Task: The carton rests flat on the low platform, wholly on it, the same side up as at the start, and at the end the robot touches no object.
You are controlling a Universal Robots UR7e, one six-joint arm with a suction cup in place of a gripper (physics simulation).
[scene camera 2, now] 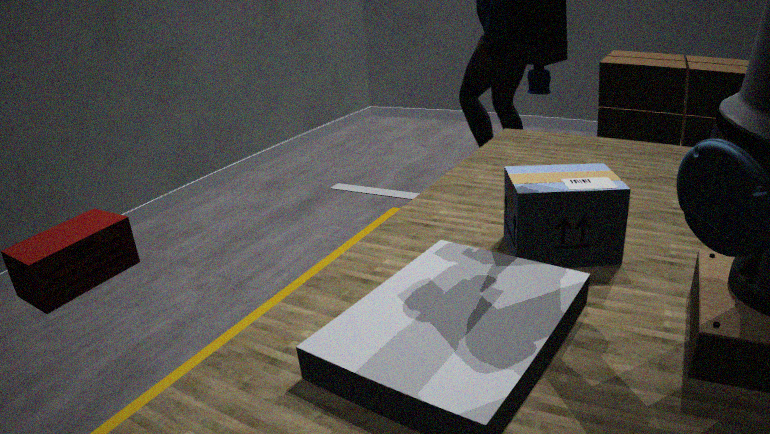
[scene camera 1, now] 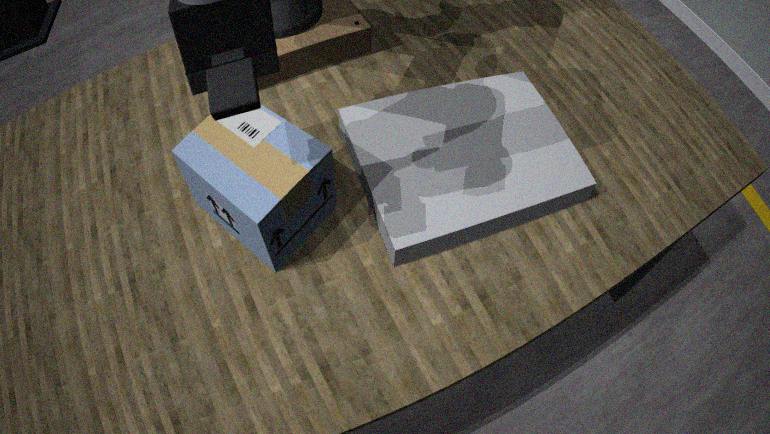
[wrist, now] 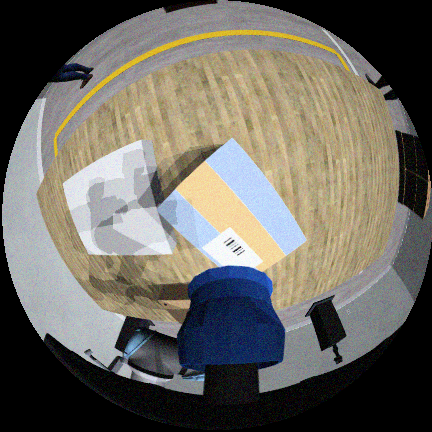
Labels:
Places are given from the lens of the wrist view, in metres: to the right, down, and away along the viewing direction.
suction cup [wrist: 230,319]: 0.00, 0.03, 0.03
carton [wrist: 225,207]: 0.01, -0.01, 0.19
low platform [wrist: 112,201]: -0.22, -0.03, 0.27
The marked spots on the low platform and the suction cup are 0.33 m apart.

